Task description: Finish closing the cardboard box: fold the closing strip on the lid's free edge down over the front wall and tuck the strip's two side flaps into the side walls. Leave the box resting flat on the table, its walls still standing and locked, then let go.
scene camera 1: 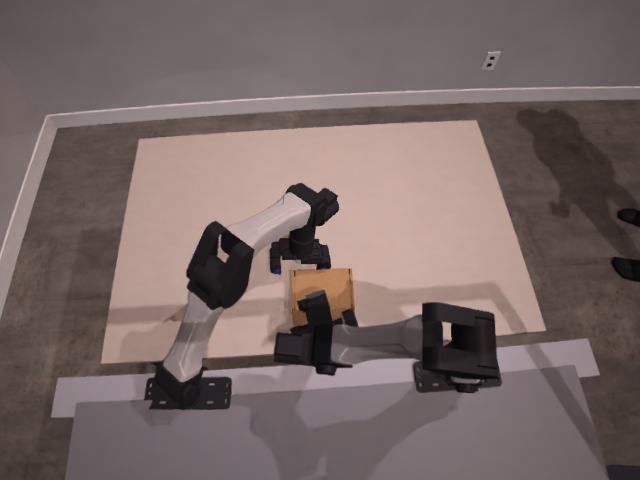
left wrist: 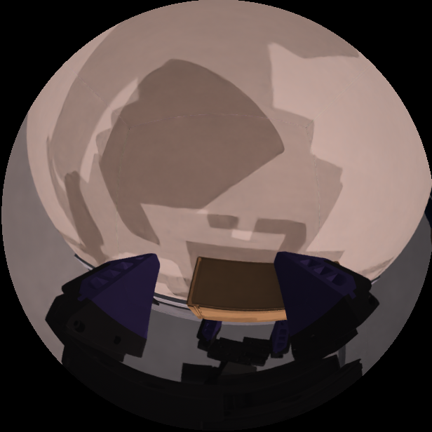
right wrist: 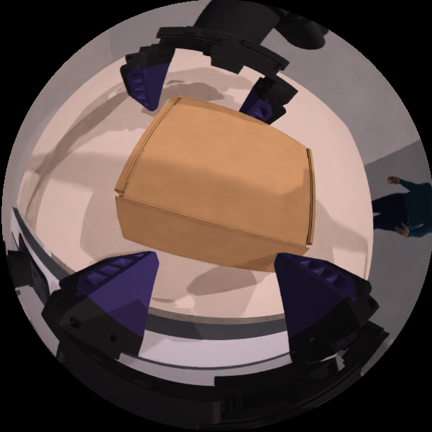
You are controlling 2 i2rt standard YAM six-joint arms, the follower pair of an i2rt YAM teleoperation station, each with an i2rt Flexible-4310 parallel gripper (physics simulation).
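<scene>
The cardboard box (scene camera 1: 330, 286) (left wrist: 235, 285) (right wrist: 215, 165) stands upright, its lid lying level between the side walls. In the right wrist view, the closing strip (right wrist: 195, 232) is folded down along the front wall. Its side flaps do not show; thin seams run along both lid sides, with a small gap at the front-left corner. My left gripper (scene camera 1: 300, 268) (left wrist: 216, 260) (right wrist: 191, 117) is open and empty at the box's back edge. My right gripper (left wrist: 250, 310) (right wrist: 216, 260) is open and empty in front of the strip. Its fingertips are mostly hidden in the scene view.
The box rests on a pale table top (scene camera 1: 403, 206). The grey-white mounting strip (scene camera 1: 547, 356) of the arms runs along the near side. My right forearm (scene camera 1: 382, 341) reaches in low from the right, over the near edge. A person stands at the right in the right wrist view.
</scene>
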